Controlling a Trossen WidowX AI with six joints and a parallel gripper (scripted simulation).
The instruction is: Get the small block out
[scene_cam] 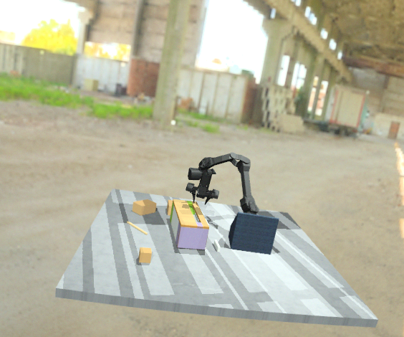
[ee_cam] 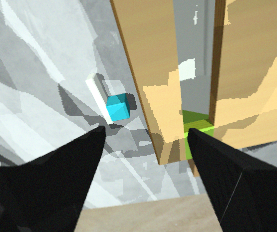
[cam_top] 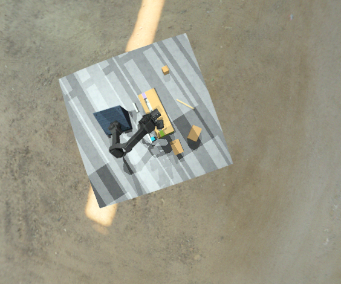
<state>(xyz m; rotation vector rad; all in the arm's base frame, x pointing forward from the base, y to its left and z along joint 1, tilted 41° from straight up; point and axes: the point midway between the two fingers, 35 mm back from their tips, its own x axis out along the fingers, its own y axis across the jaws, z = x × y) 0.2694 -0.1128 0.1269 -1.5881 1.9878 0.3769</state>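
Right now the teal block is 5 cm behind my gripper tip, 5 cm to the right of it and 13 cm below it. Round my gripper tip: tan cube 32 cm ahead, 45 cm to the left, 12 cm below; then thin stick 34 cm ahead, 10 cm to the left, 14 cm below.
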